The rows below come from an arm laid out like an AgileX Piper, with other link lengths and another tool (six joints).
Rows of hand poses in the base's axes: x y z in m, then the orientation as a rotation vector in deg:
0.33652, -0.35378, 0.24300, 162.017, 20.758, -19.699
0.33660, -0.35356, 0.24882, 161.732, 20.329, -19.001
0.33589, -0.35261, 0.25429, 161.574, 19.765, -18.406
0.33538, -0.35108, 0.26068, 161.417, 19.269, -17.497
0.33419, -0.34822, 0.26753, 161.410, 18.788, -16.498
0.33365, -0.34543, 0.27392, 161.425, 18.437, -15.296
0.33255, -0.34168, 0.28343, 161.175, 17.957, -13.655
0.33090, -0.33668, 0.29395, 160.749, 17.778, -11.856
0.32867, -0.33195, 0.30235, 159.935, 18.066, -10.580
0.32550, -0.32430, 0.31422, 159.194, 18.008, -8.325
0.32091, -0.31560, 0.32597, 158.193, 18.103, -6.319
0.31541, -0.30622, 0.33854, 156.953, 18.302, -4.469
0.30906, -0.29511, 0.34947, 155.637, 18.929, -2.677
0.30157, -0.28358, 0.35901, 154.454, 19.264, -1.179
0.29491, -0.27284, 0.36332, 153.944, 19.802, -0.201
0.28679, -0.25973, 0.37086, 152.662, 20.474, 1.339
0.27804, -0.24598, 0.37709, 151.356, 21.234, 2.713
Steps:
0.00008, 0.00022, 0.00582, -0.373, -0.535, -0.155
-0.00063, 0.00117, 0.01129, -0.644, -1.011, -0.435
-0.00114, 0.00270, 0.01768, -0.901, -1.697, -0.639
-0.00233, 0.00556, 0.02453, -1.003, -2.439, -0.854
-0.00287, 0.00835, 0.03092, -1.053, -3.306, -0.966
-0.00397, 0.01210, 0.04043, -1.372, -4.503, -1.070
-0.00562, 0.01710, 0.05095, -1.789, -5.790, -0.926
-0.00785, 0.02183, 0.05935, -2.499, -6.691, -0.449
-0.01102, 0.02948, 0.07122, -3.153, -8.314, -0.118
-0.01561, 0.03818, 0.08297, -4.018, -9.773, 0.341
-0.02111, 0.04756, 0.09554, -5.083, -11.140, 0.903
-0.02746, 0.05867, 0.10647, -6.124, -12.435, 1.773
-0.03495, 0.07020, 0.11601, -7.095, -13.555, 2.391
-0.04161, 0.08094, 0.12032, -7.403, -14.229, 2.964
-0.04973, 0.09405, 0.12786, -8.373, -15.360, 3.848
-0.05848, 0.10780, 0.13409, -9.346, -16.371, 4.789

